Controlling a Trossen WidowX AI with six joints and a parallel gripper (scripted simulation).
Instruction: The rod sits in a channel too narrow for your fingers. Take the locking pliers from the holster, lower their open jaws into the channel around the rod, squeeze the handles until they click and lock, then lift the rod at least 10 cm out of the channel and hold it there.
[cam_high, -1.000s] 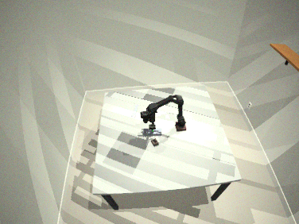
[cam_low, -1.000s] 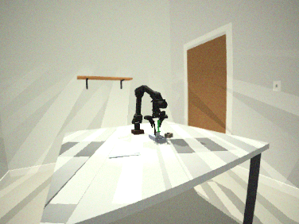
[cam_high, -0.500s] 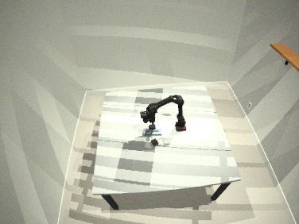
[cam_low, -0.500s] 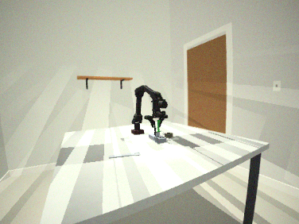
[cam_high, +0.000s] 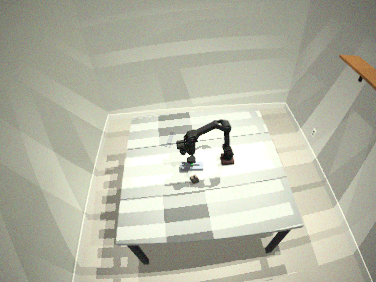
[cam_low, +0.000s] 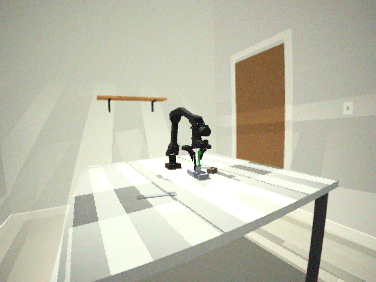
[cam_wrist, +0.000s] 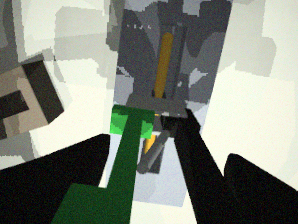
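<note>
Now: gripper tip 10 mm to the left of the black handle. The rest, counted from my gripper tip: grey channel block (80 mm below); then brown holster (10 mm behind, 130 mm to the left, 90 mm below); then orange rod (10 mm to the left, 90 mm below).
</note>
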